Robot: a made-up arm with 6 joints.
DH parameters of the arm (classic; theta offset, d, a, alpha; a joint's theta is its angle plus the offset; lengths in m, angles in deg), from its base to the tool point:
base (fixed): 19.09 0 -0.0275 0
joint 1: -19.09 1.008 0.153 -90
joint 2: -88.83 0 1.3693 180
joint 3: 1.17 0.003 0.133 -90
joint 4: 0 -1.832 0.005 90
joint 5: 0 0.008 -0.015 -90
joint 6: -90 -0.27 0.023 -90
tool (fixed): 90 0.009 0 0
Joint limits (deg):
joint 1: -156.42..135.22
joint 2: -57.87..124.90
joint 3: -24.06..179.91
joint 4: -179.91..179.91
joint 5: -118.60..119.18
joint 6: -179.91..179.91
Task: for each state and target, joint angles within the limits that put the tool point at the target. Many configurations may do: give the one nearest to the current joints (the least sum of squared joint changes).
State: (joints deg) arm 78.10 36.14 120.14 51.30 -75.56 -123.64
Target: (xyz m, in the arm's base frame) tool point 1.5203 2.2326 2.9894
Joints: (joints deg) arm 59.77 58.54 102.56 50.73 -69.64 -123.79
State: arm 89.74 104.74 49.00 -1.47 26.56 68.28
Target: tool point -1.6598 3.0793 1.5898
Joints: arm 118.07 66.62 60.27 -0.16 32.94 68.49
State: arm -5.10 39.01 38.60 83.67 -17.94 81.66
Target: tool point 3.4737 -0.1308 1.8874
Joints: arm -1.60 68.15 75.35 84.55 -7.44 80.39
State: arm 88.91 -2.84 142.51 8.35 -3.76 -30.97
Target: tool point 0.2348 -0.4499 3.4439
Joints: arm 115.91 39.93 175.26 10.48 -5.27 -30.80
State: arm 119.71 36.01 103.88 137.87 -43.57 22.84
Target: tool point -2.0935 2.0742 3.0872
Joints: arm 135.18 52.64 84.57 138.85 -13.48 24.26
